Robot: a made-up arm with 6 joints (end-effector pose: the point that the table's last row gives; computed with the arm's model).
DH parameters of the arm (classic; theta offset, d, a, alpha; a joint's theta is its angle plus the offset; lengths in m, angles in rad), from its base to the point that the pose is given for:
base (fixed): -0.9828 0 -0.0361 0
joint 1: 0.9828 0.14 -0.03 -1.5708
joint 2: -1.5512 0 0.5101 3.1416
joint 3: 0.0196 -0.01 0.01 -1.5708
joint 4: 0 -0.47 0.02 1.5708
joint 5: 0 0.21 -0.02 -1.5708
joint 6: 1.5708 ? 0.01 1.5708
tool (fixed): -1.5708 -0.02 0 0
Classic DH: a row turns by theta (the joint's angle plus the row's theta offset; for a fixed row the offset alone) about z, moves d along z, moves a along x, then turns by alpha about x.
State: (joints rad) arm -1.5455 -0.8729 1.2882 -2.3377 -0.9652 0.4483
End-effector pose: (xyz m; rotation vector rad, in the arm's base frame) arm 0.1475 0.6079 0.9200 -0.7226 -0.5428 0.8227
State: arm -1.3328 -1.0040 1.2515 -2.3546 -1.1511 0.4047
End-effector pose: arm 0.0029 0.7042 0.8411 -0.8291 -0.4027 1.0676
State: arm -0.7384 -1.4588 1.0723 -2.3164 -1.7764 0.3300
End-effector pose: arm -0.5073 0.6875 0.5586 -1.4781 -0.1229 1.3806
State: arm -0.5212 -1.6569 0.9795 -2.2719 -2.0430 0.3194
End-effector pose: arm -0.6687 0.5647 0.4381 -1.7855 -0.1008 1.3021
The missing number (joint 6, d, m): -0.04
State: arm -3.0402 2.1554 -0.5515 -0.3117 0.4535 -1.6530
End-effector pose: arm 0.0421 0.2182 -0.3463 -1.1060 0.6260 0.7154
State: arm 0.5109 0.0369 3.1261 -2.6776 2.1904 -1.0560
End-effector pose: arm -0.4920 -0.0639 0.8054 -1.3459 -0.6217 -0.5602
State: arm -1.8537 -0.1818 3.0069 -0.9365 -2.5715 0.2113
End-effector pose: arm -0.0041 0.5795 0.7586 -1.2771 0.5900 -1.3892
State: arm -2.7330 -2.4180 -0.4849 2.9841 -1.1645 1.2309
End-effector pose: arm 0.6272 0.0620 0.1607 -1.1302 -0.3654 0.4593
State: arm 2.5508 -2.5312 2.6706 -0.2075 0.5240 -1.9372
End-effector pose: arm 0.1573 0.1379 -0.7163 0.3845 2.0781 0.9719
